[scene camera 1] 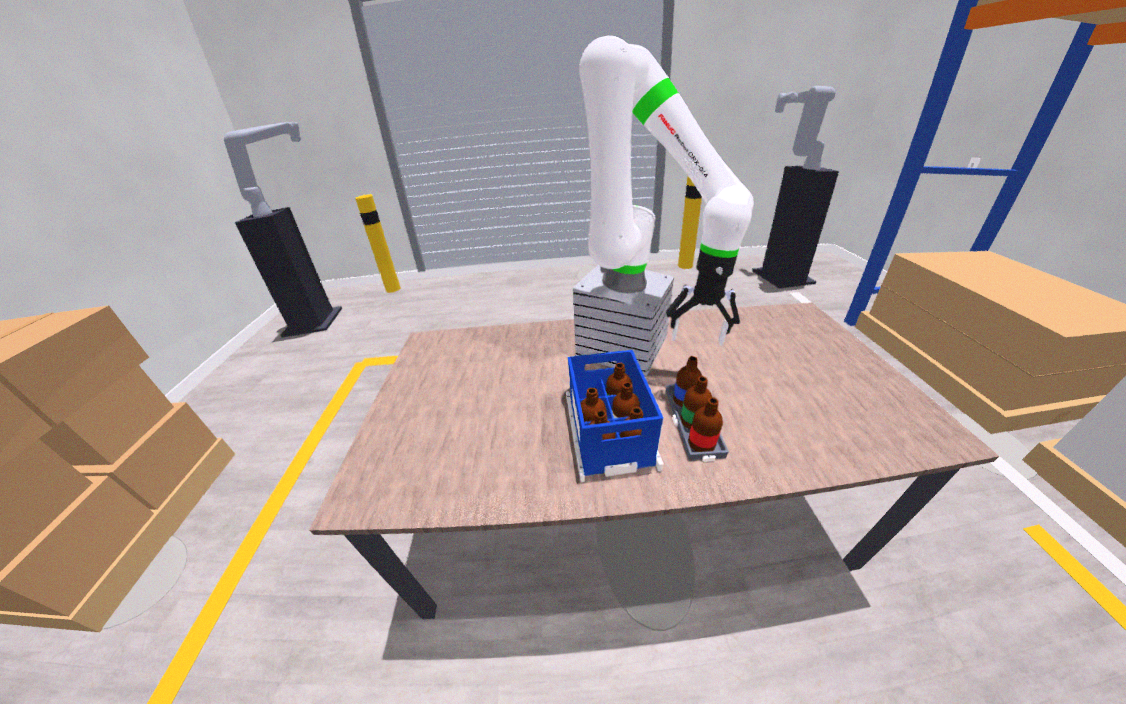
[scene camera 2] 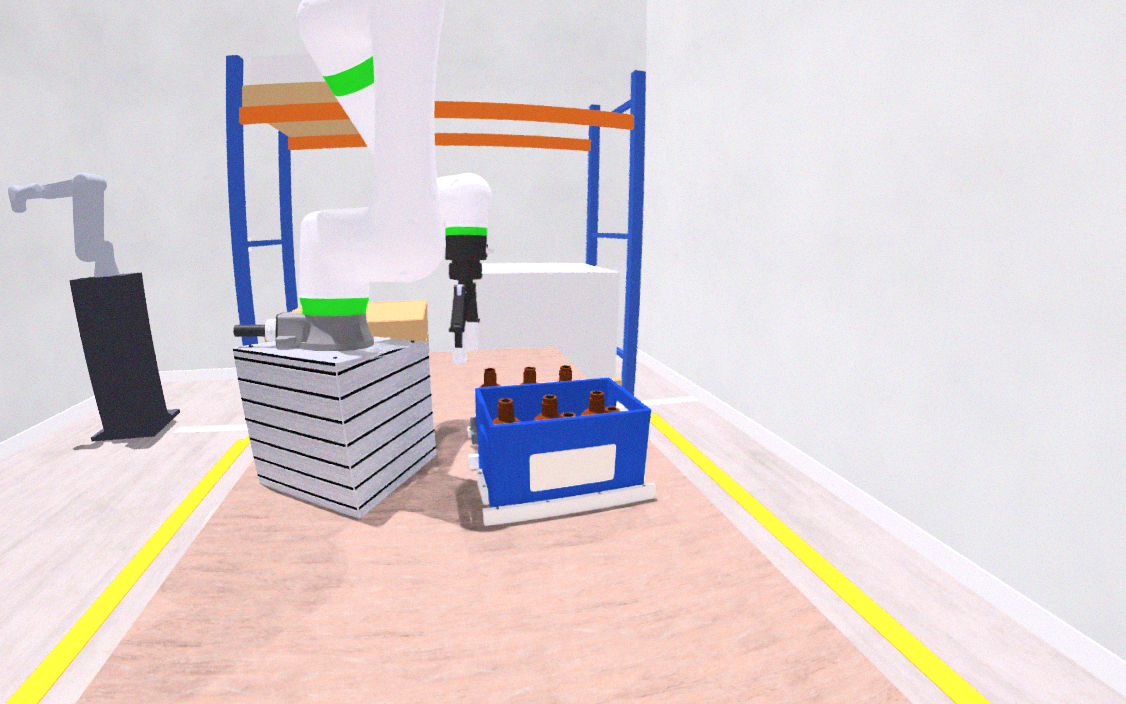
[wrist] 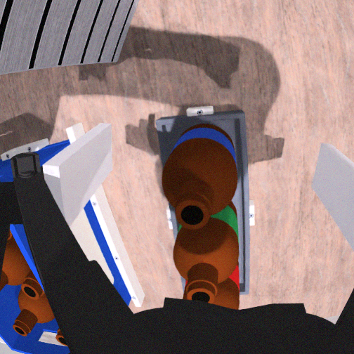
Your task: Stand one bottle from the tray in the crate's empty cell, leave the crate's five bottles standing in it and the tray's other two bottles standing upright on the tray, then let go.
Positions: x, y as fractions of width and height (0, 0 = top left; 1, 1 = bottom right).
Scene:
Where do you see a blue-labelled bottle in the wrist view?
At 0.56, 0.50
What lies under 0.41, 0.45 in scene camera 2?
My gripper.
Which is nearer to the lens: the red-labelled bottle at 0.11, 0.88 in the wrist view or the green-labelled bottle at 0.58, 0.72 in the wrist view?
The green-labelled bottle.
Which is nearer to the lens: the red-labelled bottle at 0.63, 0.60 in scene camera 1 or the blue-labelled bottle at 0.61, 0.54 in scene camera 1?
The red-labelled bottle.

